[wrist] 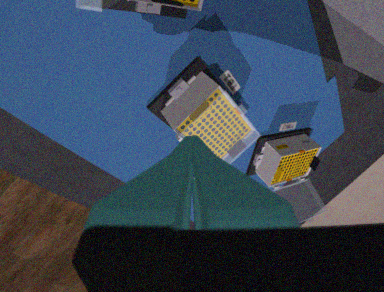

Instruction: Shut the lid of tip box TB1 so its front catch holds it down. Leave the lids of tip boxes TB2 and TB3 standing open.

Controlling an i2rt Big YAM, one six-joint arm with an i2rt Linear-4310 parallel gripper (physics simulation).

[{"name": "my gripper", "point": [191, 146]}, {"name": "blue mat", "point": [85, 81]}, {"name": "tip box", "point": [195, 83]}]
